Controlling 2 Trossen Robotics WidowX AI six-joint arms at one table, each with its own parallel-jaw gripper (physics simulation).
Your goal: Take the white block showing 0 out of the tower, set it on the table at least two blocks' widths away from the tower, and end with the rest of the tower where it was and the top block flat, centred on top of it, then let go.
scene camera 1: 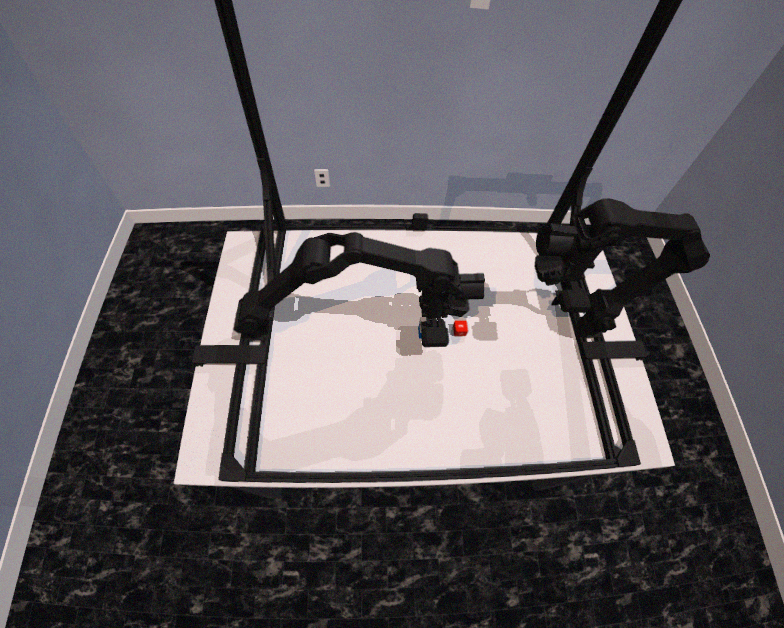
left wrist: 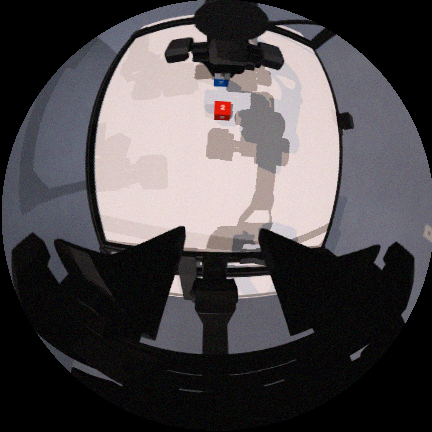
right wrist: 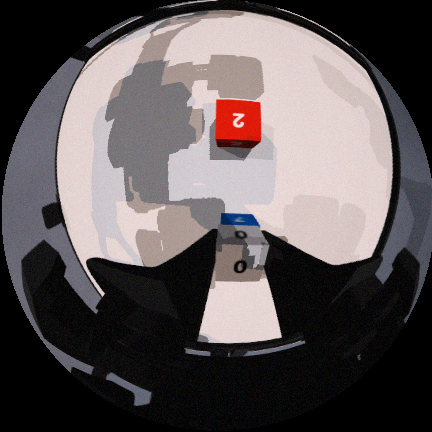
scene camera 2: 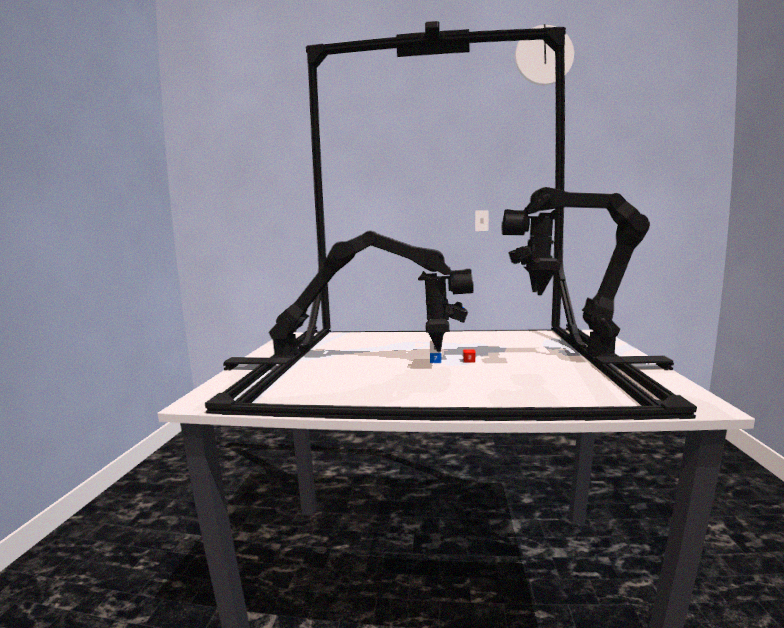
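Seen in the pictures: left gripper, between the fingertips: [scene camera 1: 550, 293] [left wrist: 222, 232] [scene camera 2: 537, 293]; right gripper, between the fingertips: [scene camera 1: 429, 326] [left wrist: 221, 75] [right wrist: 238, 234] [scene camera 2: 439, 349]; left arm's base, origin of its link: [scene camera 1: 588, 327] [left wrist: 214, 267] [scene camera 2: 601, 353]; right arm's base, origin of its link: [scene camera 1: 255, 329] [right wrist: 218, 349] [scene camera 2: 285, 354].
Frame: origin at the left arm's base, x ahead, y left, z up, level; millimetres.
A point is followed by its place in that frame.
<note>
The white block [right wrist: 240, 267] {x 470, y 1, z 39 mm} showing 0 sits on top of the blue block [scene camera 2: 435, 357] {x 468, y 19, z -2 mm} [left wrist: 221, 83] {x 452, y 1, z -8 mm} [right wrist: 240, 220] {x 452, y 4, z 1 mm}, which stands on the table. My right gripper [scene camera 2: 438, 348] {x 458, y 1, z 15 mm} [right wrist: 238, 234] {x 458, y 1, z 15 mm} points down over this tower and is shut on the white block, a finger against each side. The gripper hides most of the white block in the scene views. The red block [scene camera 1: 460, 328] {x 375, y 5, z 10 mm} [scene camera 2: 469, 355] {x 372, y 13, z 1 mm} [left wrist: 222, 110] {x 364, y -4, z 10 mm} [right wrist: 238, 122] {x 375, y -3, z 10 mm} showing 2 lies flat on the table, to the right of the tower in the scene views and apart from it. My left gripper [scene camera 2: 537, 292] {x 188, y -1, z 171 mm} [left wrist: 222, 232] {x 188, y -1, z 171 mm} is open and empty, high above the table's right side.
A black frame [scene camera 1: 418, 472] {x 507, y 363, z 1 mm} [scene camera 2: 451, 411] {x 435, y 379, z 0 mm} runs around the white table top [scene camera 1: 418, 431] {x 499, y 266, z -19 mm}, with uprights and a crossbar behind. Both arms stand at its sides. Arm shadows fall across the table around the blocks.
</note>
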